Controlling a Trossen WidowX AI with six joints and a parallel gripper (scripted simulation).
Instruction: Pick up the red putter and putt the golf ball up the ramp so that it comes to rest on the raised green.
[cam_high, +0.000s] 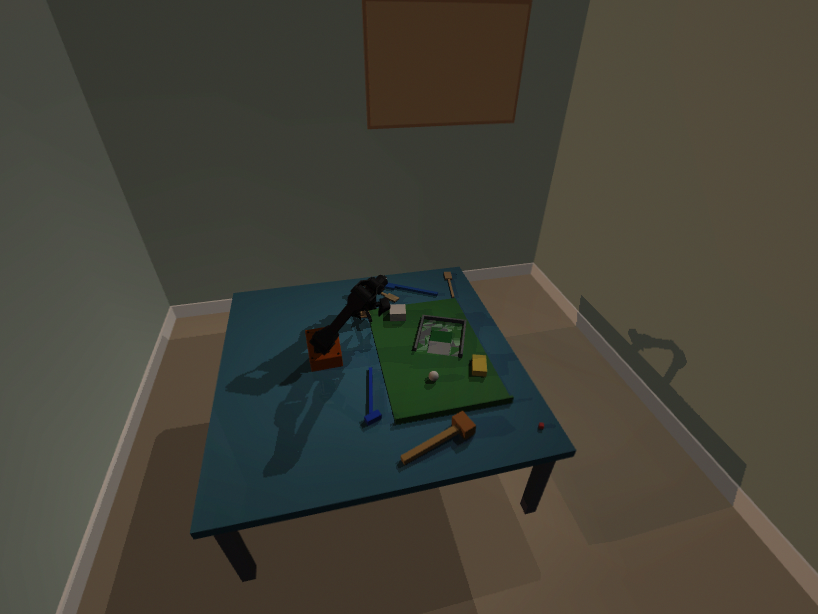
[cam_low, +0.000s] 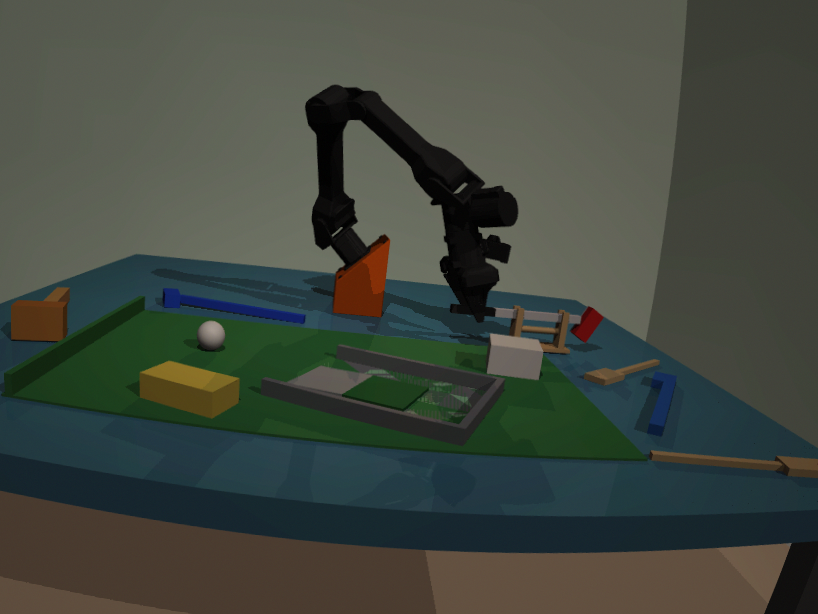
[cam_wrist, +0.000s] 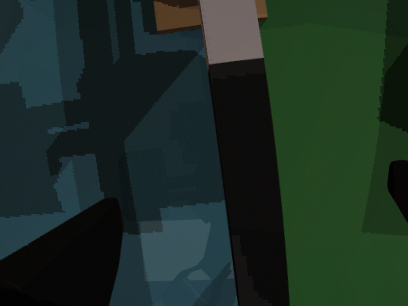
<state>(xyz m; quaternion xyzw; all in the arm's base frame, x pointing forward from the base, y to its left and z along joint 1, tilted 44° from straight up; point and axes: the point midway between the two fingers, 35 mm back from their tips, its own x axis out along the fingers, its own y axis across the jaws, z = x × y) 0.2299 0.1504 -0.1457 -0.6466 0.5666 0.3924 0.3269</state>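
The red putter is 20 mm behind my gripper tip, 110 mm to the left of it and 10 mm above it. The rest, counted from my gripper tip: white block (150 mm ahead, 50 mm to the left, 30 mm below); then small wooden rack (20 mm behind, 130 mm to the left, 20 mm below); then green mat (250 mm ahead, 230 mm to the right, 50 mm below).
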